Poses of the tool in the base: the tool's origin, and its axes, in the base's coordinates. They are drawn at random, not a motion.
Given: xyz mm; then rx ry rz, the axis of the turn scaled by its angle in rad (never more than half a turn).
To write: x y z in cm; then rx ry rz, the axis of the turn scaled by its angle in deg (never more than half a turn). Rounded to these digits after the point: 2 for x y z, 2 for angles.
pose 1, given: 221.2 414.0 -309.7 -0.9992 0.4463 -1.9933
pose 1, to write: 22.12 41.40 -30.97 -57.25 25.57 -114.21
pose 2, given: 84.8 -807.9 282.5 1.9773 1.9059 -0.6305
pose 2, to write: 8.48 -80.79 28.25 113.29 109.20 -36.12
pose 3, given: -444.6 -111.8 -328.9 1.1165 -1.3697 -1.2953
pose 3, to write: -44.46 -11.18 -32.89 63.97 -78.48 -74.22
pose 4, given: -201.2 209.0 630.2 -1.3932 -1.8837 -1.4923
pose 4, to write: -20.12 20.90 63.02 -79.82 -107.93 -85.50
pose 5, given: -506.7 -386.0 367.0 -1.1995 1.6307 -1.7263
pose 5, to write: -50.67 -38.60 36.70 -68.73 93.43 -98.91
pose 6, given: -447.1 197.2 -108.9 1.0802 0.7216 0.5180
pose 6, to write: -44.71 19.72 -10.89 61.89 41.34 29.68
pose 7, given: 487.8 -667.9 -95.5 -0.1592 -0.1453 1.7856
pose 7, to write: 48.78 -66.79 -9.55 -9.12 -8.33 102.31
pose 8, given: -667.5 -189.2 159.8 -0.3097 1.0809 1.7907
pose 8, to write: -66.75 -18.92 15.98 -17.74 61.93 102.60
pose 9, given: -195.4 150.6 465.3 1.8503 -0.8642 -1.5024
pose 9, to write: -19.54 15.06 46.53 106.01 -49.52 -86.08
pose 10, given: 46.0 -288.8 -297.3 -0.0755 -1.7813 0.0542
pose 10, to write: 4.60 -28.88 -29.73 -4.33 -102.06 3.11
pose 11, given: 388.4 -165.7 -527.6 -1.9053 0.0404 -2.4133
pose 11, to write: 38.84 -16.57 -52.76 -109.17 2.31 -138.27
